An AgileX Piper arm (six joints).
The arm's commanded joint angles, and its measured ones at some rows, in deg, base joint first. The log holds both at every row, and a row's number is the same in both.
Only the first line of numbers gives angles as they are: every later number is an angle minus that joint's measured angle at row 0.
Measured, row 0:
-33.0, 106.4, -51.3, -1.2, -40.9, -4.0
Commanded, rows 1 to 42:
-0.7, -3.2, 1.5, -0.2, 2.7, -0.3
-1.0, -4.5, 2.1, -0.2, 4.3, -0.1
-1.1, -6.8, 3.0, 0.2, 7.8, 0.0
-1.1, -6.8, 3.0, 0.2, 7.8, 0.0
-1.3, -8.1, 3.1, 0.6, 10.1, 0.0
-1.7, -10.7, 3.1, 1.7, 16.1, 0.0
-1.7, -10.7, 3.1, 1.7, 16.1, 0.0
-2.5, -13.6, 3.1, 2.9, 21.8, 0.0
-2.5, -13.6, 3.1, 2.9, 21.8, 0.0
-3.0, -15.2, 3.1, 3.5, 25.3, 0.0
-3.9, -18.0, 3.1, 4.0, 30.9, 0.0
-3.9, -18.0, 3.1, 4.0, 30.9, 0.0
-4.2, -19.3, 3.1, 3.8, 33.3, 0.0
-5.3, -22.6, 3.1, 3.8, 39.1, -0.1
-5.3, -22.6, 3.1, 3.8, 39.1, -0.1
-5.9, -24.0, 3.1, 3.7, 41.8, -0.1
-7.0, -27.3, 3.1, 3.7, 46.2, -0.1
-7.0, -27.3, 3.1, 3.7, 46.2, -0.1
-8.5, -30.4, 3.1, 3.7, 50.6, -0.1
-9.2, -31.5, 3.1, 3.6, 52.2, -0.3
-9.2, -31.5, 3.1, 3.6, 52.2, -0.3
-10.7, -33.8, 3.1, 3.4, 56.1, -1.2
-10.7, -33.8, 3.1, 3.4, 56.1, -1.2
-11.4, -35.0, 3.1, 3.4, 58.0, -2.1
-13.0, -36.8, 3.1, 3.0, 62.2, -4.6
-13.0, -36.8, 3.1, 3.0, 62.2, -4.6
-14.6, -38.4, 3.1, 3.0, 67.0, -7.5
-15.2, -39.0, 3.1, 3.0, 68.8, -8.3
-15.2, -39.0, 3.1, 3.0, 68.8, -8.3
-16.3, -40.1, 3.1, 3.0, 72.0, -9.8
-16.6, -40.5, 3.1, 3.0, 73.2, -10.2
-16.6, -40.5, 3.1, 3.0, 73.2, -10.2
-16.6, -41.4, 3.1, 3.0, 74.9, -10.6
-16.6, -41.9, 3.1, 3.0, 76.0, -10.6
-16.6, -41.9, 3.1, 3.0, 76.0, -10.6
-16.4, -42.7, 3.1, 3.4, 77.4, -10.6
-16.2, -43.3, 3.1, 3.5, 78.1, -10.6
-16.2, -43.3, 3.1, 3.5, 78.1, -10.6
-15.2, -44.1, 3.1, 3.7, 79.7, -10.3
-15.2, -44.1, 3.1, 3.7, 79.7, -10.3
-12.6, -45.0, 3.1, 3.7, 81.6, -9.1
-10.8, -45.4, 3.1, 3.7, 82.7, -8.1
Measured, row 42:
-14.0, -43.9, 3.0, 3.1, 79.9, -9.8
